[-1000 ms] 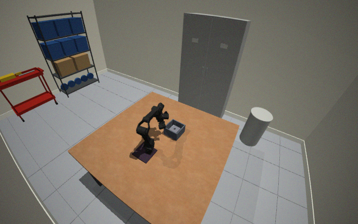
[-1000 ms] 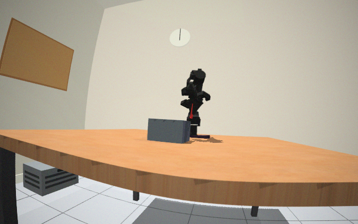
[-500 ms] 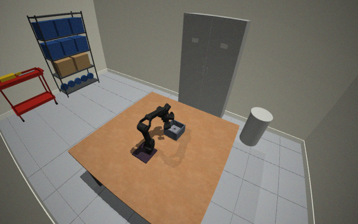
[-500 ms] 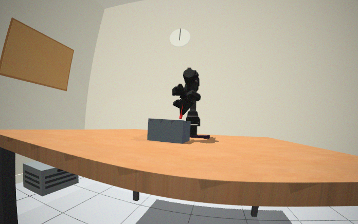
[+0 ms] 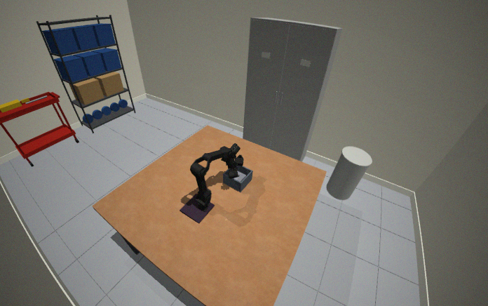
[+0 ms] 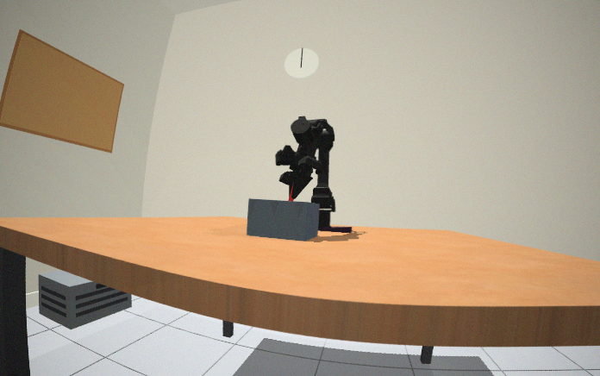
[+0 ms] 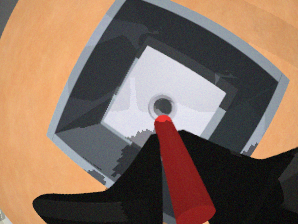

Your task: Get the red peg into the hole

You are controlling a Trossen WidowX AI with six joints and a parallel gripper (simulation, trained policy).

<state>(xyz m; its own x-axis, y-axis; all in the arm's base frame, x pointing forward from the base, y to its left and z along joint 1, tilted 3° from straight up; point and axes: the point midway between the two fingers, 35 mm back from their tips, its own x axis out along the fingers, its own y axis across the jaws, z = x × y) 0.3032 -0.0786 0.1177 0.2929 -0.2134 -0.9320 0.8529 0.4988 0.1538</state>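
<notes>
My gripper tip is 10 mm short of the bottom plate, 10 mm to the left of it and 60 mm above it. Round my gripper tip: red peg (10 mm behind, 20 mm above); then grey box (10 mm ahead, 10 mm to the right, 80 mm below).
</notes>
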